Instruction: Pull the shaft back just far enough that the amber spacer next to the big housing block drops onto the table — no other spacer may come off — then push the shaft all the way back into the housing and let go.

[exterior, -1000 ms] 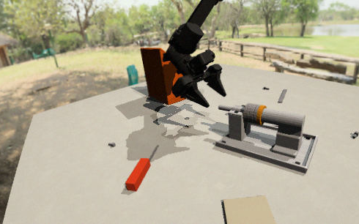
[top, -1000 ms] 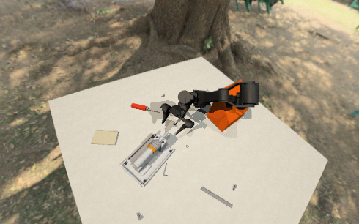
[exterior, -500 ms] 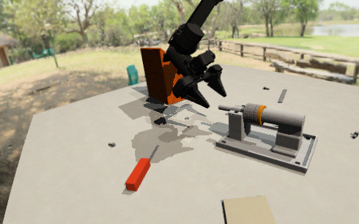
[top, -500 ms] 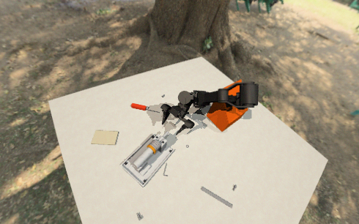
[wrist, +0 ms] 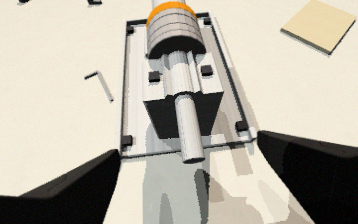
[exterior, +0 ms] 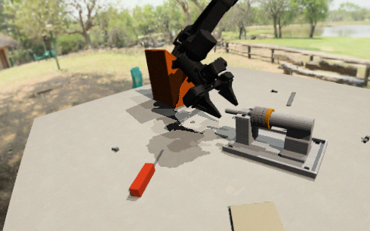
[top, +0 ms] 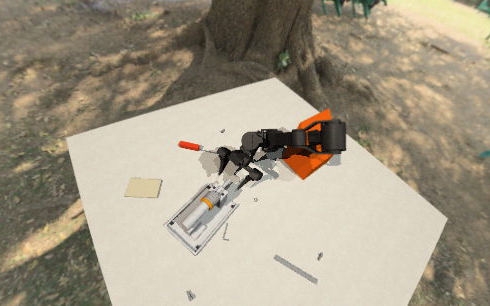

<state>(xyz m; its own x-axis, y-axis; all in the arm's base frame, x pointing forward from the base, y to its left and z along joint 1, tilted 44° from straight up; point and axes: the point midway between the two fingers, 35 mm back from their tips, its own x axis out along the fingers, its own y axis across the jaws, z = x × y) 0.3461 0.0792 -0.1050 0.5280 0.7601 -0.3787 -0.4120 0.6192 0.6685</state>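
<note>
Right now my gripper tip is 6 cm short of the grey shaft and 3 cm to the right of it. Round my gripper tip: grey spacer (9 cm ahead, 4 cm to the left); then amber spacer (11 cm ahead, 5 cm to the left); then allen key (8 cm ahead, 15 cm to the left, 8 cm below).
</note>
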